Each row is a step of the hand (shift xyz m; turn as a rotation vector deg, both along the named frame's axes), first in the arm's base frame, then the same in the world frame.
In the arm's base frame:
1: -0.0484 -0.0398 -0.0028 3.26 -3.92 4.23
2: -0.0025 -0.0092 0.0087 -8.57 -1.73 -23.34
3: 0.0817 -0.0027 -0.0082 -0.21 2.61 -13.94
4: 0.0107 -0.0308 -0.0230 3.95 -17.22 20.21
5: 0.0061 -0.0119 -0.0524 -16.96 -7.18 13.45
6: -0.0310 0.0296 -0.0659 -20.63 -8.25 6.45
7: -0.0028 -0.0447 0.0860 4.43 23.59 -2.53
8: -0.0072 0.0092 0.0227 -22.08 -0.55 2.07
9: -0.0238 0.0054 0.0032 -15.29 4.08 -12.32
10: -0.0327 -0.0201 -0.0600 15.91 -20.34 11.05
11: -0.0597 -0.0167 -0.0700 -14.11 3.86 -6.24
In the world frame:
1: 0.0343 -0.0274 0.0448 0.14 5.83 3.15
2: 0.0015 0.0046 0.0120 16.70 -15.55 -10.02
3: 0.0039 0.0670 -0.0473 6.98 -6.48 -10.51
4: 0.0379 0.0116 -0.0046 -0.01 17.44 20.41
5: 0.0426 -0.0105 -0.0317 -2.44 -6.56 21.70
6: 0.0211 -0.0624 -0.0429 3.04 -11.95 19.57
7: -0.0210 0.0470 0.0821 -16.59 -5.93 -16.49
8: -0.0213 -0.0008 0.0140 0.03 -17.70 13.37
9: -0.0052 -0.0209 0.0119 5.46 -19.17 -2.22
10: 0.0554 -0.0432 -0.0118 7.76 25.21 9.64
11: 0.0603 -0.0712 -0.0059 1.67 -15.76 1.30

